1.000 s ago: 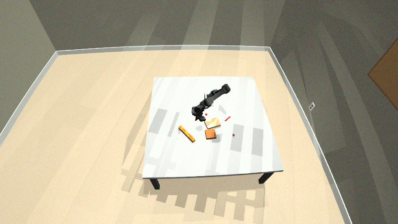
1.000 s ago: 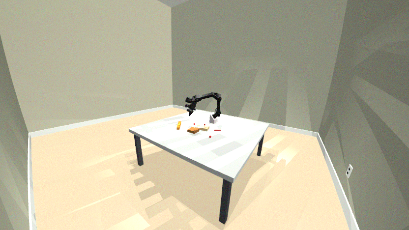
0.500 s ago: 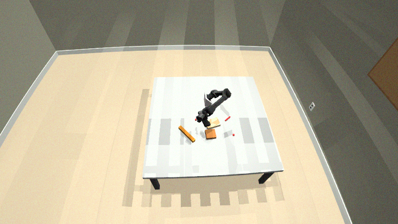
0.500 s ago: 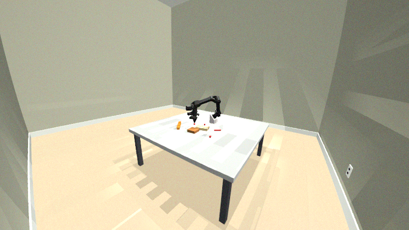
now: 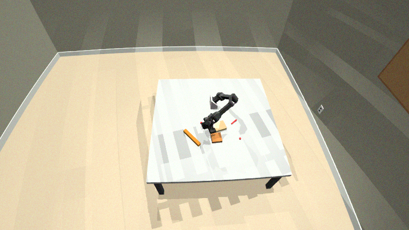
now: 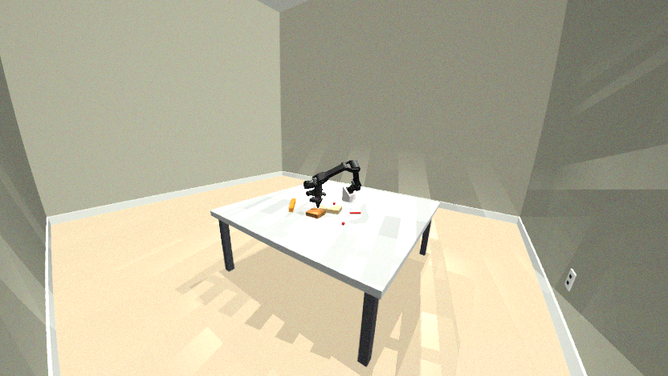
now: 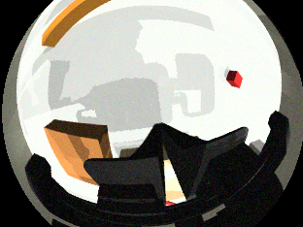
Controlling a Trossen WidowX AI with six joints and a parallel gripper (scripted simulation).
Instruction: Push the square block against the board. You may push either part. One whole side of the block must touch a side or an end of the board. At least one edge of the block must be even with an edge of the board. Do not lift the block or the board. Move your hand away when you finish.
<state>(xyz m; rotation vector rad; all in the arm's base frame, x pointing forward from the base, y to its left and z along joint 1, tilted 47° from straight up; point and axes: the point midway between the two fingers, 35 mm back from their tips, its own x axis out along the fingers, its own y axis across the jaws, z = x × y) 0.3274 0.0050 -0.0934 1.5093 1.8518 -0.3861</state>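
The short red stick is 10 cm behind my gripper tip and 26 cm to the left of it. The rest, counted from my gripper tip: long orange board 10 cm ahead, 17 cm to the right, 1 cm above; then orange square block 10 cm ahead, 7 cm to the left, 1 cm above; then cream block 3 cm behind, 9 cm to the left, 1 cm above.
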